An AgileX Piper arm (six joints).
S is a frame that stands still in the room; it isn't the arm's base.
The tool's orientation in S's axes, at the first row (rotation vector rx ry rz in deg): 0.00, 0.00, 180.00
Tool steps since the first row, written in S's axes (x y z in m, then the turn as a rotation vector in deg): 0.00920, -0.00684, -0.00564, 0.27, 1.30, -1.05; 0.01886, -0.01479, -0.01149, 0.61, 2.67, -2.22; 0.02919, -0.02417, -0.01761, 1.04, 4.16, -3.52; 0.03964, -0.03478, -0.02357, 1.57, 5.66, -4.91; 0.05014, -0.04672, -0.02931, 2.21, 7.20, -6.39; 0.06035, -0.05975, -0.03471, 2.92, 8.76, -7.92; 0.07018, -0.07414, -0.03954, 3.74, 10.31, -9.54; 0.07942, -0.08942, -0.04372, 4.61, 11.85, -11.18; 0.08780, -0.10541, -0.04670, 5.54, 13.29, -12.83; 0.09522, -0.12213, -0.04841, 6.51, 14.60, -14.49; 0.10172, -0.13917, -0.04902, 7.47, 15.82, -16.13; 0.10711, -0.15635, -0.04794, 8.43, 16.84, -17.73
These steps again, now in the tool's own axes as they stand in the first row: -0.00920, 0.00684, -0.00564, -0.27, -1.30, -1.05; -0.01886, 0.01479, -0.01149, -0.61, -2.67, -2.22; -0.02919, 0.02417, -0.01761, -1.04, -4.16, -3.52; -0.03964, 0.03478, -0.02357, -1.57, -5.66, -4.91; -0.05014, 0.04672, -0.02931, -2.21, -7.20, -6.39; -0.06035, 0.05975, -0.03471, -2.92, -8.76, -7.92; -0.07018, 0.07414, -0.03954, -3.74, -10.31, -9.54; -0.07942, 0.08942, -0.04372, -4.61, -11.85, -11.18; -0.08780, 0.10541, -0.04670, -5.54, -13.29, -12.83; -0.09522, 0.12213, -0.04841, -6.51, -14.60, -14.49; -0.10172, 0.13917, -0.04902, -7.47, -15.82, -16.13; -0.10711, 0.15635, -0.04794, -8.43, -16.84, -17.73
